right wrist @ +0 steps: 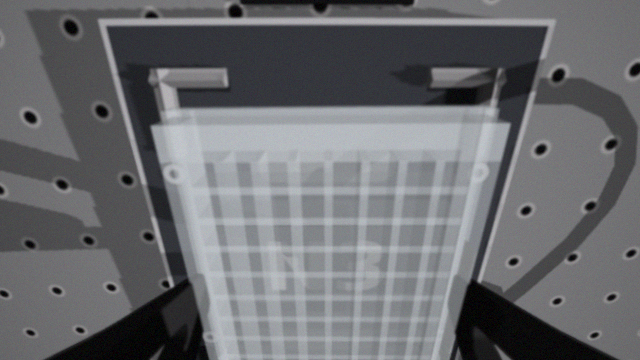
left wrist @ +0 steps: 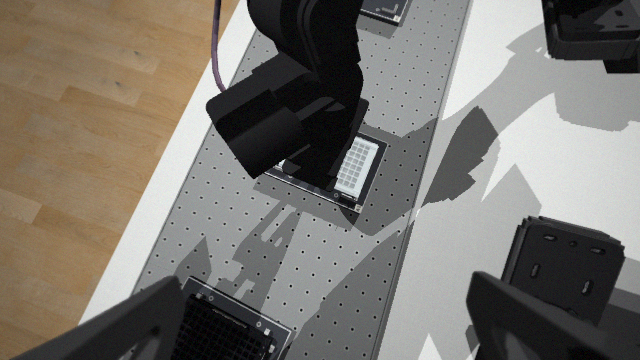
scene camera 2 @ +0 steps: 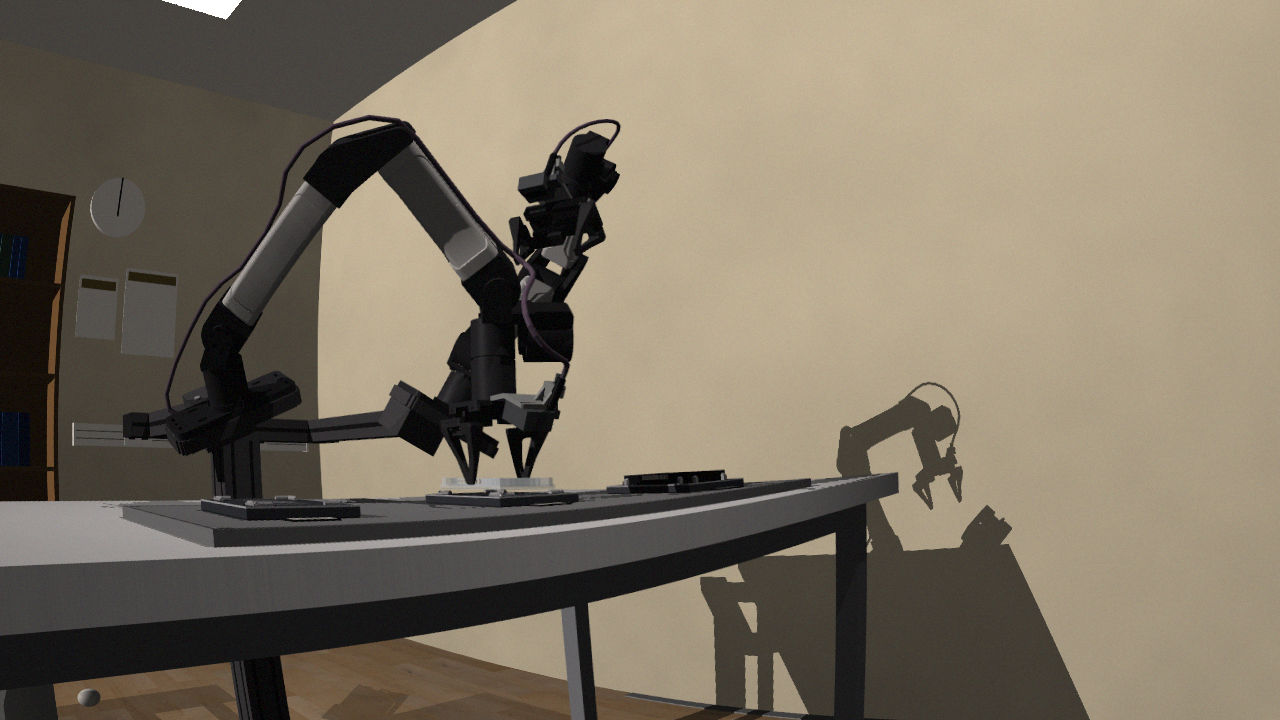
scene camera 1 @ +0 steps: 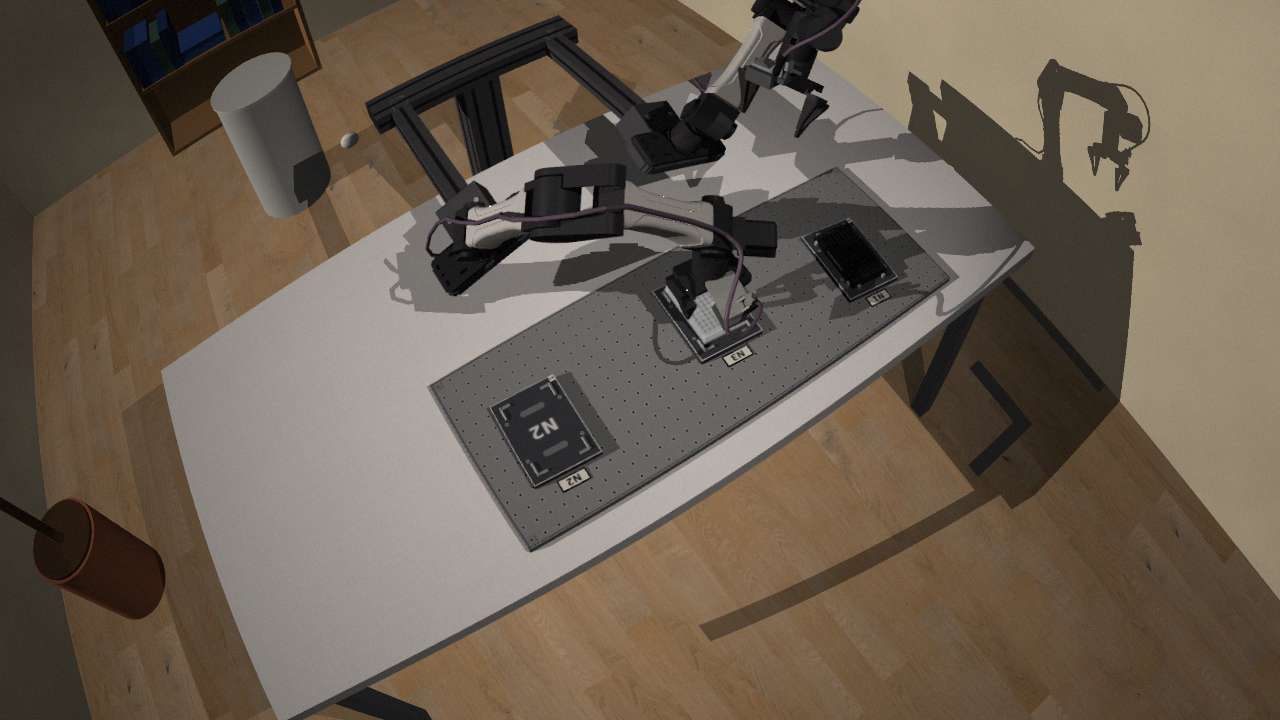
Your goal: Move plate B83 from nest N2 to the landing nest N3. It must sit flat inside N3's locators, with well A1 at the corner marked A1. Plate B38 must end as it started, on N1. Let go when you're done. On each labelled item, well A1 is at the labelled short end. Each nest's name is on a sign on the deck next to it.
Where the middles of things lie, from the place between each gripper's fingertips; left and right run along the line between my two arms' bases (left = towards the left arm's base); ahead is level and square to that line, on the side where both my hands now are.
Right now the clear plate B83 (scene camera 2: 447,483) is 1 cm below my right hand. From my right hand the other things lie so: nest N1 (scene camera 1: 889,275): 30 cm to the left, 5 cm ahead, 3 cm below; then nest N3 (scene camera 2: 467,501): 3 cm below; then black plate B38 (scene camera 1: 853,271): 30 cm to the left, 5 cm ahead, 1 cm below.
Right now my left hand (scene camera 2: 545,257) is 330 mm above the clear plate B83, 150 mm to the left of it and 40 mm short of it. The rest, counted from my left hand: nest N1: 340 mm below, 140 mm to the left, 100 mm ahead; then nest N3: 340 mm below, 150 mm to the right, 50 mm ahead; then black plate B38: 330 mm below, 140 mm to the left, 100 mm ahead.
